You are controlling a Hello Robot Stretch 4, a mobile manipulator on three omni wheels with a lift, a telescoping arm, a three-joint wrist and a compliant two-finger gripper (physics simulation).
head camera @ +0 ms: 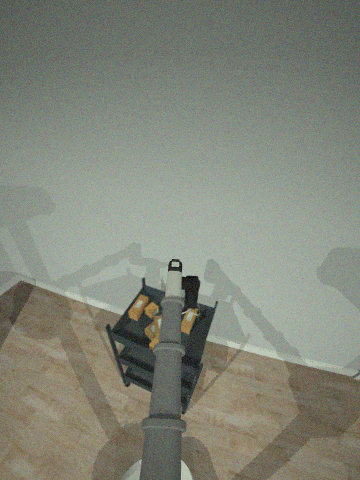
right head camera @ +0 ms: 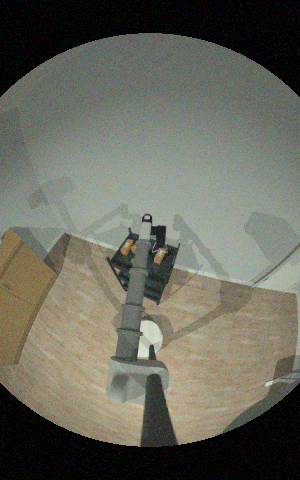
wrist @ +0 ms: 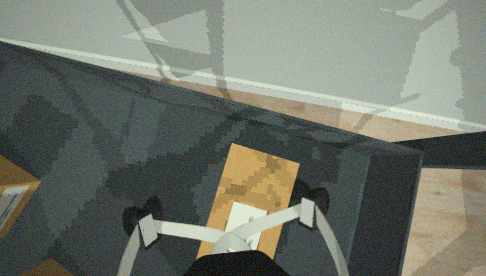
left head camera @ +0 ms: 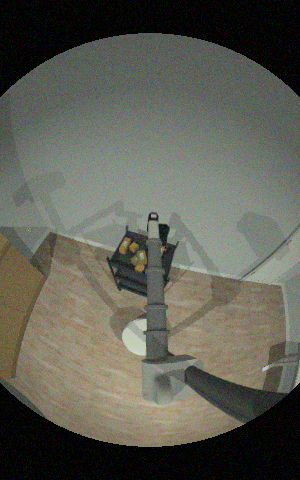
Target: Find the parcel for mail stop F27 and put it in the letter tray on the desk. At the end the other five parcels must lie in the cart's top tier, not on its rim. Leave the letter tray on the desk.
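Frame: origin at the robot's base, x ahead, y left, z up, level; metres.
Seen in the pictures: gripper, between the fingertips: (wrist: 229, 204); robot's base, origin of its link: (right head camera: 142, 336) (left head camera: 142, 335).
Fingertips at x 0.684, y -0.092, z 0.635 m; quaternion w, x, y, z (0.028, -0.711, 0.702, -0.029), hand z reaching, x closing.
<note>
Pixels of each thing's middle, then the offset from my fingertips to it. "*": a spot on its surface instead.
- long parcel, middle of its body: (wrist: 238, 231) (head camera: 189, 319) (right head camera: 159, 254) 0.018 m back, 0.005 m right, 0.026 m up
- furniture, a spot on its surface: (left head camera: 17, 305) * 0.674 m back, 1.553 m left, 0.329 m down
The dark cart (head camera: 117, 355) (left head camera: 114, 274) (wrist: 387, 200) stands by the wall with orange-brown parcels in its top tier. One long parcel (head camera: 189, 322) (right head camera: 160, 255) (wrist: 257, 172) with a white label lies near its right end; the label is partly covered and unreadable. My gripper (head camera: 191, 312) (wrist: 229, 204) is open above this parcel; in the wrist view the right fingertip is near its right edge, the left well clear of it. Other parcels (head camera: 138, 307) (head camera: 151, 310) (left head camera: 140, 257) (wrist: 12, 200) lie to the left, partly behind the arm. No F27 label is readable. The letter tray does not show.
My arm (head camera: 167, 390) (left head camera: 156, 290) (right head camera: 132, 295) reaches over the cart. The wall (head camera: 180, 150) is close behind it. A brown piece of furniture (left head camera: 17, 305) (right head camera: 25, 295) stands at the left. A pale round shape (left head camera: 135, 337) (right head camera: 151, 334) is low beside the arm.
</note>
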